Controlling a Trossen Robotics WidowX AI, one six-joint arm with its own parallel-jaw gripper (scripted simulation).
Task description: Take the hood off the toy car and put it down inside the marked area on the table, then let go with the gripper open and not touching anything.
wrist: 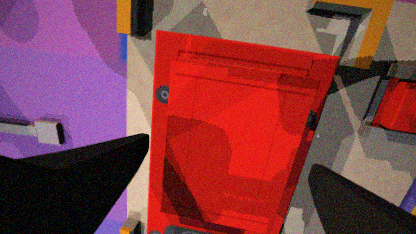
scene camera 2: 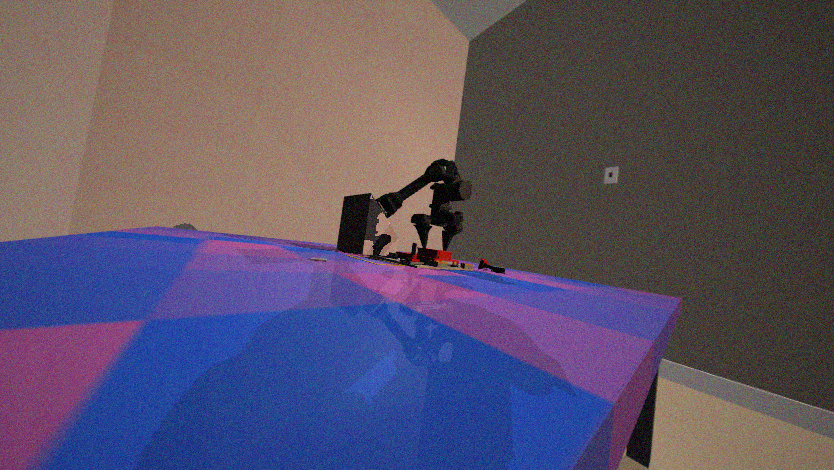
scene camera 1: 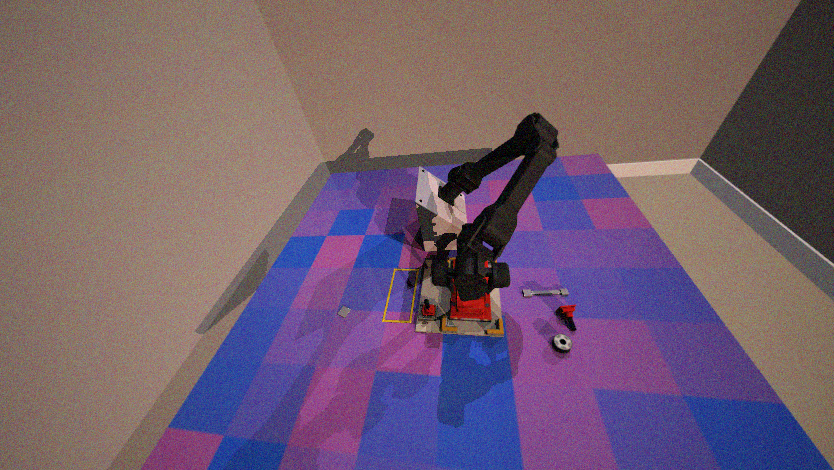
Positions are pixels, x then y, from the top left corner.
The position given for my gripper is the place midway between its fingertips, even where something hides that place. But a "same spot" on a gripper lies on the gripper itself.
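My gripper: in scene camera 1 (470, 292), in scene camera 2, in the wrist view. Gripper again, (wrist: 84, 183) and (scene camera 2: 447, 237): same spot.
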